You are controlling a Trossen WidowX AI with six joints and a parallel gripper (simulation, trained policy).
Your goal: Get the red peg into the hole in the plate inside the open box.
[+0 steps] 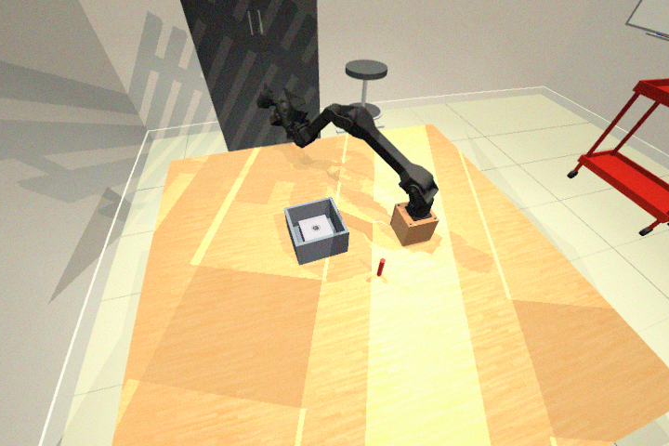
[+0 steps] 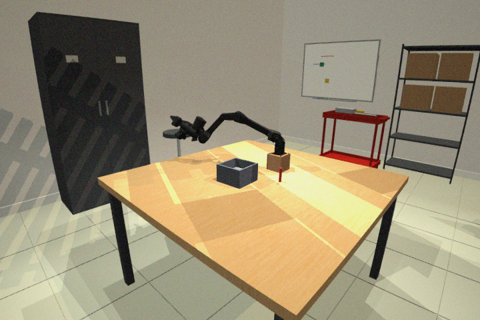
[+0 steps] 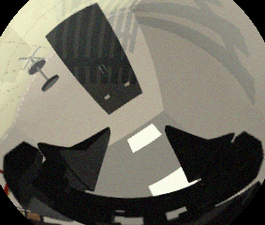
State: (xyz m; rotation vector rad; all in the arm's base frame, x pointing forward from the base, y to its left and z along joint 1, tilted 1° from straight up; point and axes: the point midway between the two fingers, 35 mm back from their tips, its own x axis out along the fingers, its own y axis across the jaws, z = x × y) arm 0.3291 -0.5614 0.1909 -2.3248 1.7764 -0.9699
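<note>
The red peg lies 72 cm to the left of my gripper tip, 25 cm below it and 17 cm behind it. The rest, counted from my gripper tip: white plate (54 cm to the left, 24 cm below, 2 cm behind); grey box (54 cm to the left, 26 cm below, 2 cm behind).
</note>
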